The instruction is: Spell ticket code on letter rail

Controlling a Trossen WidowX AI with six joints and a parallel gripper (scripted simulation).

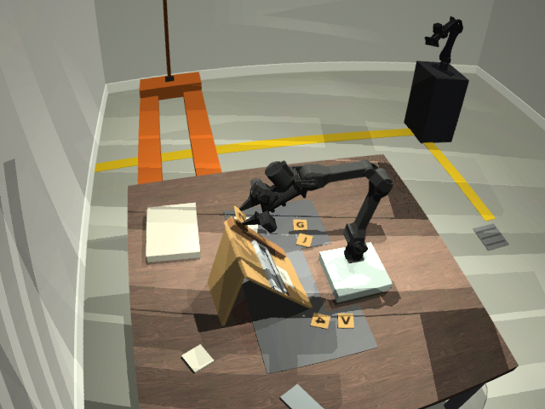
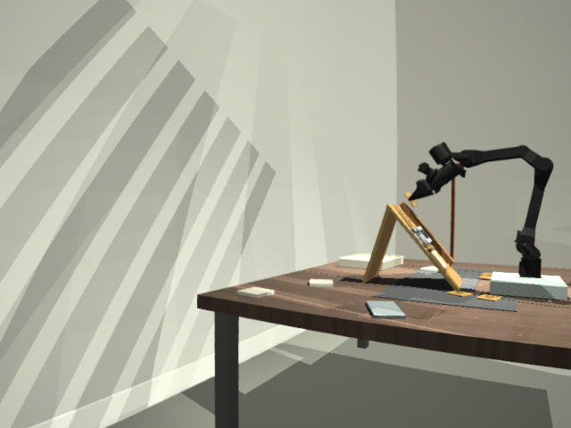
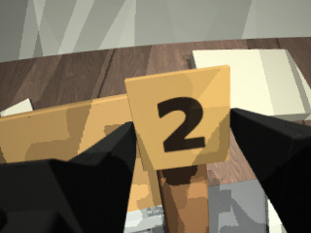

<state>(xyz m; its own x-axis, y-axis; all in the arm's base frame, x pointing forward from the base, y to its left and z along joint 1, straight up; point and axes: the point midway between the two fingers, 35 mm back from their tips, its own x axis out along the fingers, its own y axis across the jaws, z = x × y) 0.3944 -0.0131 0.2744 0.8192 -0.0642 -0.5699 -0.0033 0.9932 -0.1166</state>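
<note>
Right now the white ticket is 200 mm below my gripper tip, 130 mm behind it and 100 mm to the left of it. The rest, counted from my gripper tip: white card: 290 mm below, 240 mm to the right, 50 mm behind; cream box: 280 mm below, 250 mm to the right, 250 mm ahead; grey mat: 290 mm below, 220 mm behind, 40 mm to the left.
</note>
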